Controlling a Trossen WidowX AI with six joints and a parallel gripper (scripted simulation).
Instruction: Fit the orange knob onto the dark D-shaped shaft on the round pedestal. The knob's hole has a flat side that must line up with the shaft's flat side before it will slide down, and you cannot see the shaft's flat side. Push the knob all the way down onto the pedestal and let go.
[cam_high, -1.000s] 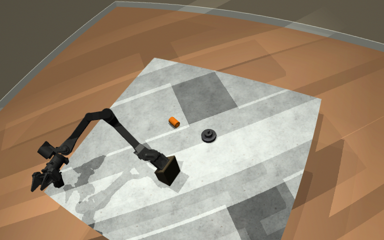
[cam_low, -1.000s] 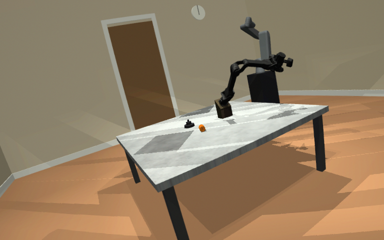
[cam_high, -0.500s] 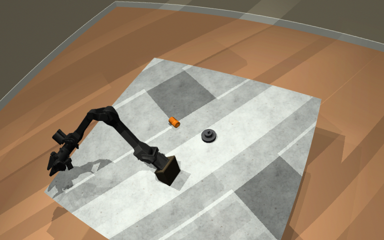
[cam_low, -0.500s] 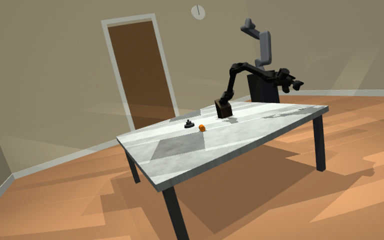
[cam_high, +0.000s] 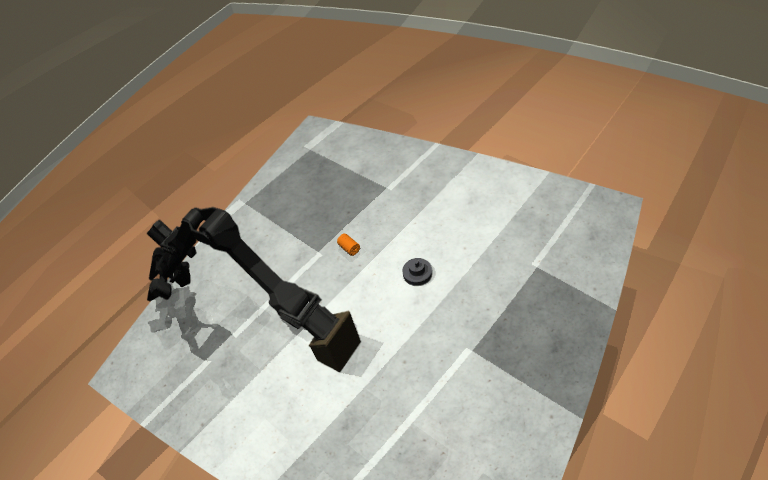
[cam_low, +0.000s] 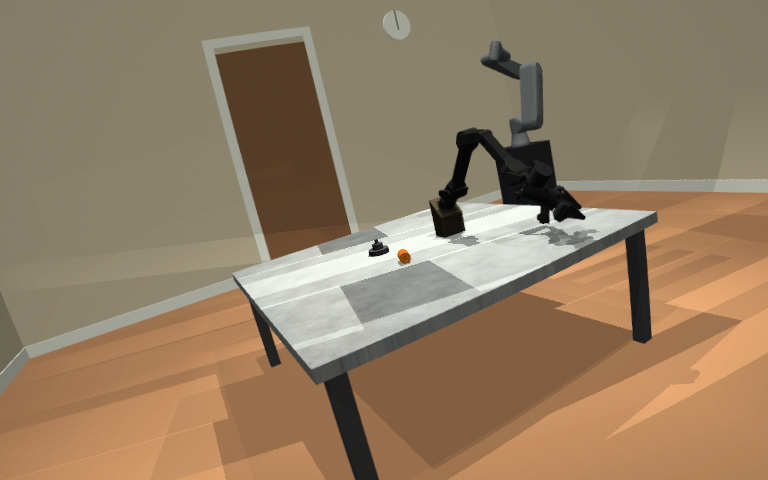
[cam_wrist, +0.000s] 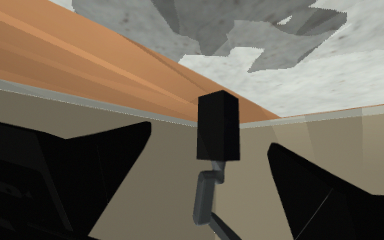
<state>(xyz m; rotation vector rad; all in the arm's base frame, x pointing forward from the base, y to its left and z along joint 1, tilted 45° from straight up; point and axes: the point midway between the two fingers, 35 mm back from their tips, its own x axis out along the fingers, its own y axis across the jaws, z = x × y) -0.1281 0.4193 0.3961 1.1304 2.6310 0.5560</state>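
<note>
Right now the orange knob is 460 mm ahead of my gripper tip, 430 mm to the right of it and 60 mm below it. The rest, counted from my gripper tip: pedestal: 470 mm ahead, 660 mm to the right, 50 mm below.
</note>
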